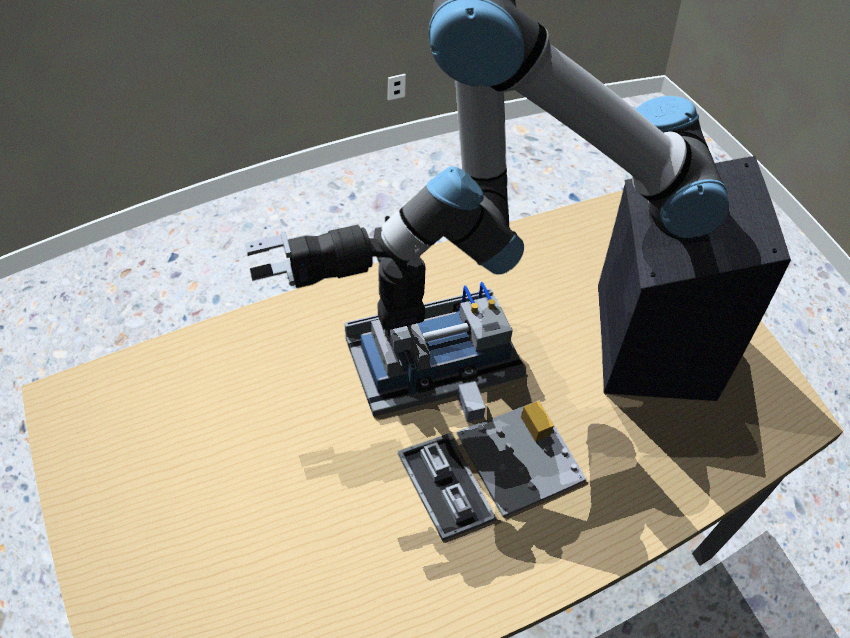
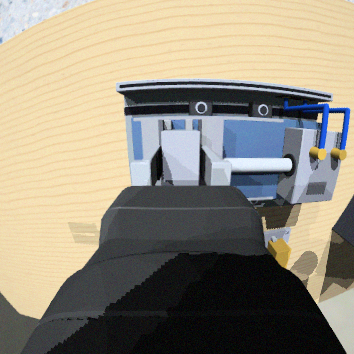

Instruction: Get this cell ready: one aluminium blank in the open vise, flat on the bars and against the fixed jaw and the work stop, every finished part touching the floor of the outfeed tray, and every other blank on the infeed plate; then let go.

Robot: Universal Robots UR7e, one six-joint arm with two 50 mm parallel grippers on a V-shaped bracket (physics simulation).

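Frame: origin at the arm's base, x ahead, y left, z up, level; metres.
Seen in the pictures: end effector, tool point: (image 1: 396, 322) (image 2: 180, 160).
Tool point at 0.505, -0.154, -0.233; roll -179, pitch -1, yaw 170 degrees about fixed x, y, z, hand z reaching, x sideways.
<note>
Offsets run from my tool point to a thing's top centre, as dx, dy, dz. "*": to the spot under its first point.
My gripper (image 1: 405, 337) (image 2: 181, 159) points down over the vise @(-0.071, +0.021, -0.021) (image 1: 446, 353) (image 2: 250, 137), its fingers against both sides of a plain grey aluminium blank @(+0.001, +0.005, -0.004) (image 2: 181, 145). The blank is between the fixed jaw (image 1: 384, 348) (image 2: 150, 131) and the moving jaw (image 2: 213, 134); its underside and its contact with the bars and work stop are hidden. The bracket's second gripper (image 1: 264, 257) sticks out left, open and empty. Two pocketed finished parts @(* +0.044, +0.234, -0.093) (image 1: 434, 460) @(* +0.055, +0.331, -0.078) (image 1: 456, 502) are in the outfeed tray (image 1: 425, 499). Another grey block @(-0.077, +0.150, -0.084) (image 1: 471, 401) stands at the back corner of the infeed plate @(-0.105, +0.290, -0.112) (image 1: 508, 504).
A yellow block @(-0.159, +0.248, -0.076) (image 1: 537, 420) (image 2: 279, 251) is on the infeed plate's back right part, with small pegs around. The vise's cylinder block @(* -0.153, +0.067, -0.024) (image 1: 488, 328) (image 2: 310, 170) carries blue hoses @(* -0.153, -0.009, -0.010) (image 2: 324, 127). The dark robot pedestal (image 1: 676, 336) stands to the right.
</note>
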